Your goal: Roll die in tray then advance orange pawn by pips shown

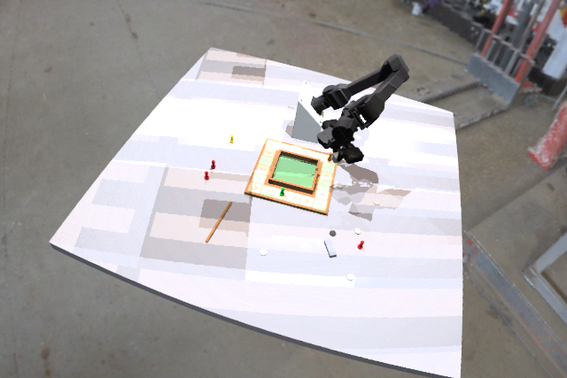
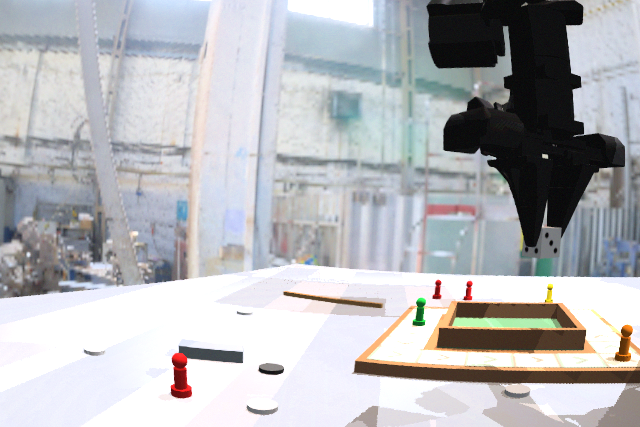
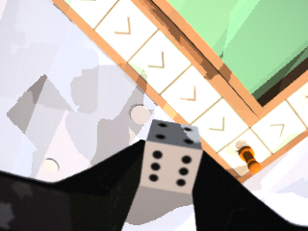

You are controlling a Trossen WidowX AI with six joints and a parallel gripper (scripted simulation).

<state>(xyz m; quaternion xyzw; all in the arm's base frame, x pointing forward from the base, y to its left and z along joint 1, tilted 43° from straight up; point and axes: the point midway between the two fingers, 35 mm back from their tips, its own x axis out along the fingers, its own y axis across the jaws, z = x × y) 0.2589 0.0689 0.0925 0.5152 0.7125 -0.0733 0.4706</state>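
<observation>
Right now my gripper tip is 100 mm past the orange pawn, 20 mm to the left of it and 90 mm above it. Also, from my gripper tip: tray: 10 mm ahead, 130 mm to the right, 110 mm below; then white die: right at my gripper tip; then green pawn: 120 mm ahead, 150 mm to the right, 90 mm below.
</observation>
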